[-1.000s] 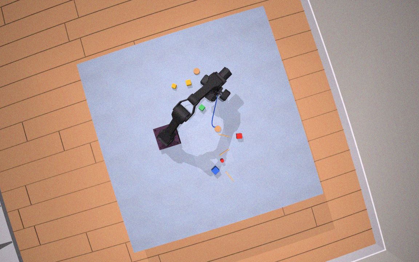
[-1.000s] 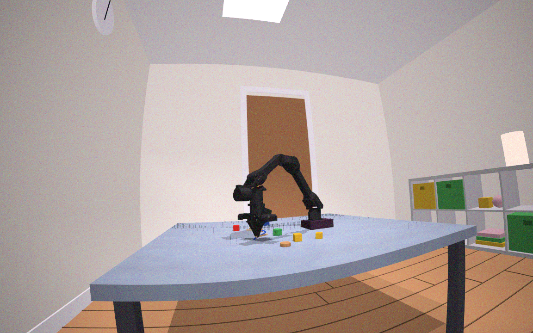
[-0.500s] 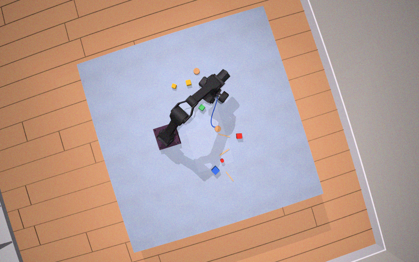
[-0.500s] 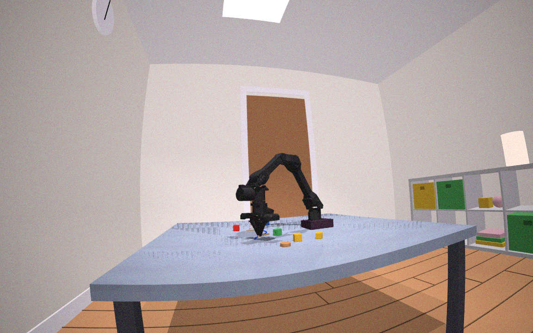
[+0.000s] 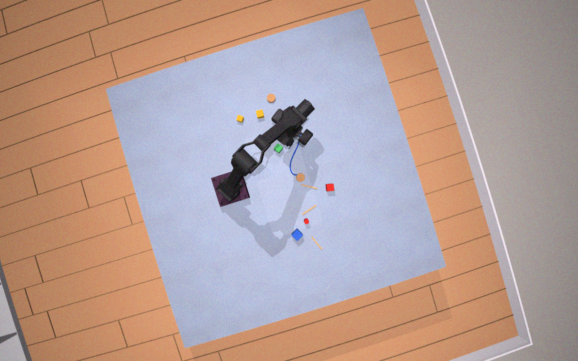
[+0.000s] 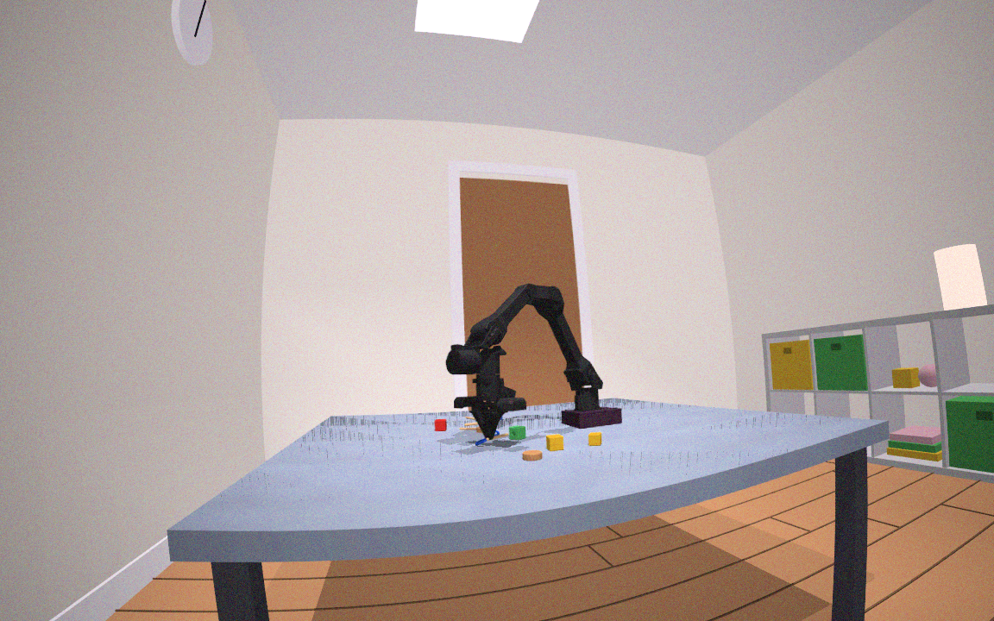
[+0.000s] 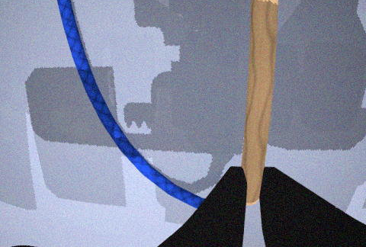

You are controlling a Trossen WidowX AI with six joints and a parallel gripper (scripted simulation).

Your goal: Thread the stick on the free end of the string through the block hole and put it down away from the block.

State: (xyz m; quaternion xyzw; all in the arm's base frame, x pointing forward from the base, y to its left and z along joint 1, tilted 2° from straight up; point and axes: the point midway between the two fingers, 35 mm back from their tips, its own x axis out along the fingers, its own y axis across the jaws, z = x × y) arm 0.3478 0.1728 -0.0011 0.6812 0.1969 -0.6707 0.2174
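The green block lies 9 cm behind my gripper tip and 6 cm to the right of it. The rest, counted from my gripper tip: red cube: 8 cm ahead, 30 cm to the right; thin wooden stick: 1 cm behind, 1 cm to the right; round wooden button: 3 cm behind, 22 cm to the right, 1 cm below.
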